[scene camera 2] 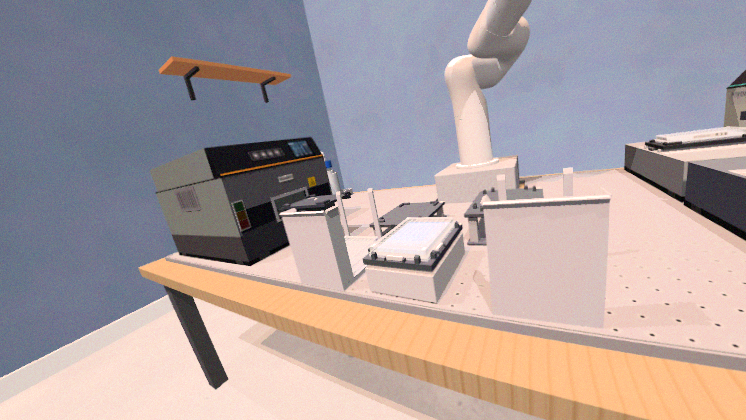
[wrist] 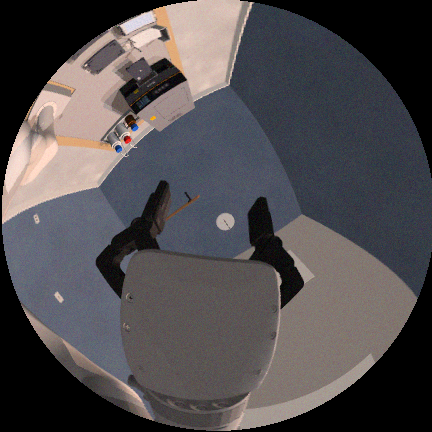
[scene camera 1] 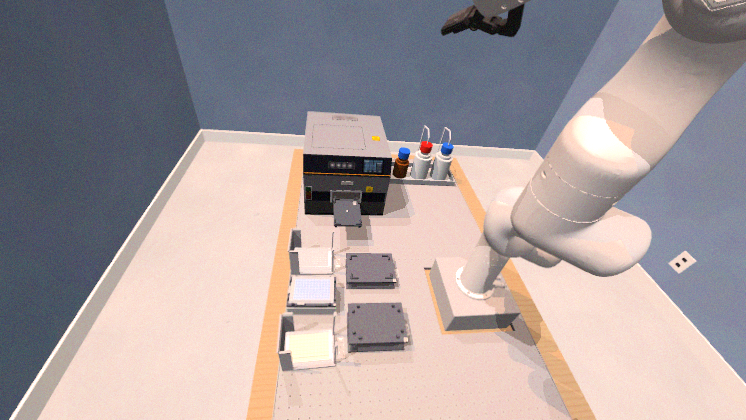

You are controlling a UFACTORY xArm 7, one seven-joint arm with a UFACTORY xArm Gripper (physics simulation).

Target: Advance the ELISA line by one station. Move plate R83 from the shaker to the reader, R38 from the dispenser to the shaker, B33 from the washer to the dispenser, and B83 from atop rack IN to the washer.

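Where they show: gripper, fingertip midpoint: [wrist: 212, 196]; arm's base, link origin: [scene camera 2: 477, 165] [scene camera 1: 473, 282].
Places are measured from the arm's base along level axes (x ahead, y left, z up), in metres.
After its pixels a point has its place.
Note:
My gripper [scene camera 1: 477, 27] [wrist: 212, 196] @[y 0.128, x 0.345, z 0.730 m] is open and empty, high above the bench near the back wall. A dark-fronted instrument [scene camera 1: 347, 135] @[y -0.487, x 0.502, z 0.183 m] [scene camera 2: 271, 187] @[y -0.301, x 0.517, z 0.068 m] [wrist: 162, 102] @[y -0.411, x 0.475, z 0.183 m] stands at the far end, its extended carrier [scene camera 1: 347, 212] @[y -0.219, x 0.448, z 0.017 m] [wrist: 140, 69] @[y -0.222, x 0.454, z 0.017 m] bare. A bluish-white plate [scene camera 1: 312, 289] @[y 0.098, x 0.502, z -0.019 m] [scene camera 2: 415, 237] @[y 0.107, x 0.522, z -0.020 m] [wrist: 137, 23] sits on a low block between two open racks. The far rack holds a white plate [scene camera 1: 314, 259] @[y -0.038, x 0.529, z -0.054 m]; the near rack holds a pale yellow plate [scene camera 1: 309, 348] @[y 0.255, x 0.473, z -0.053 m]. Another white plate [scene camera 2: 699, 135] @[y 0.462, x -0.033, z 0.015 m] sits on a device at the right of scene camera 2. Plate labels cannot be read.
Two dark flat stands [scene camera 1: 370, 268] @[y -0.030, x 0.336, z -0.046 m] [scene camera 1: 375, 323] @[y 0.170, x 0.304, z -0.028 m] sit between the racks and the arm's base [scene camera 1: 477, 313] @[y 0.108, x 0.006, z 0.000 m] [scene camera 2: 477, 180] @[y 0.034, x 0.096, z -0.030 m]. Capped bottles [scene camera 1: 421, 164] @[y -0.637, x 0.153, z 0.010 m] [wrist: 121, 131] @[y -0.638, x 0.148, z 0.013 m] stand beside the instrument. A wooden shelf [scene camera 2: 224, 72] is mounted on the wall.

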